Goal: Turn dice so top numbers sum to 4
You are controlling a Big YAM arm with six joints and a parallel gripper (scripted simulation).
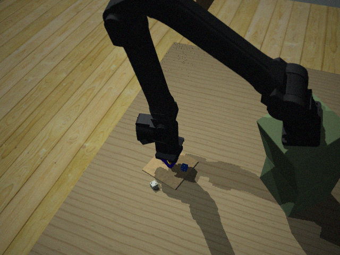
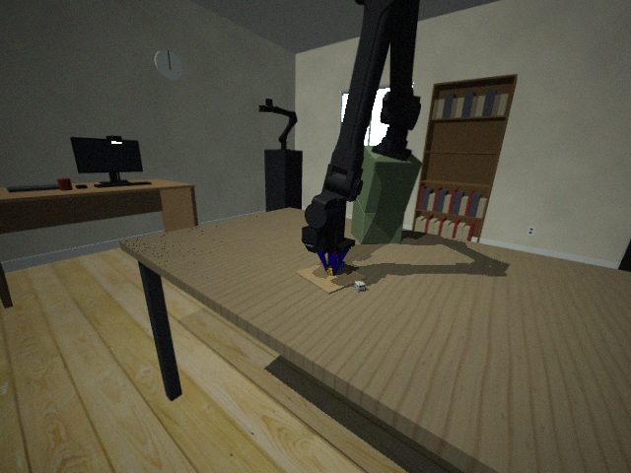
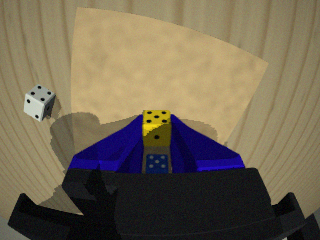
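Now: hand right at the yellow die. Round my hand: tan mat 10 mm below; blue die 50 mm behind; white die 100 mm to the left, 30 mm ahead.
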